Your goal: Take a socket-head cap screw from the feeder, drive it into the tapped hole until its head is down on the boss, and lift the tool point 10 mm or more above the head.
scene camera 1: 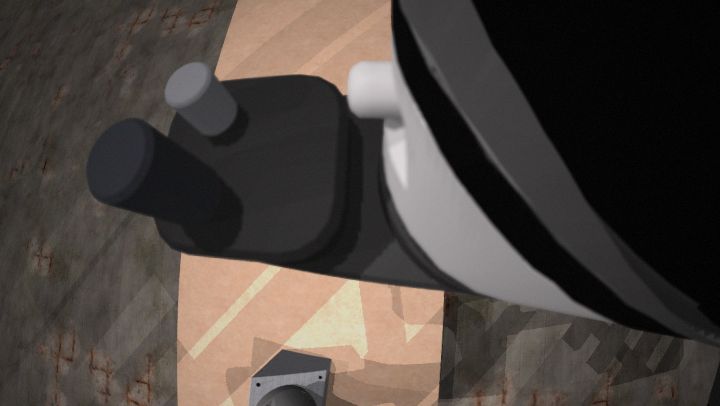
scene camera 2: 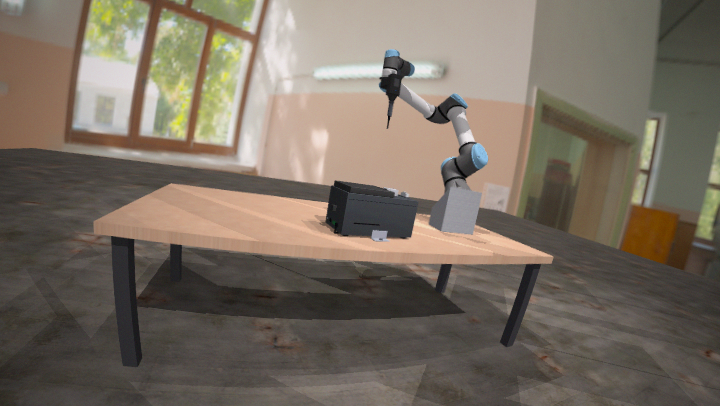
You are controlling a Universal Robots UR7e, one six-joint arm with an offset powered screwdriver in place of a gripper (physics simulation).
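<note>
My screwdriver points down, high in the air above the dark feeder in scene camera 2, with a wide gap between its tip and the feeder. It has no fingers, and its tip is too small there to tell whether a screw is on it. In scene camera 1 the dark tool housing is seen from above and fills the left middle; the tip and the feeder are hidden beneath it. The part with the tapped hole and boss does not show in either view. No screw can be made out.
The table carries the feeder and the grey base block of the arm. A small light bracket sits at the feeder's lower side. The pale and black arm section covers the right of scene camera 1.
</note>
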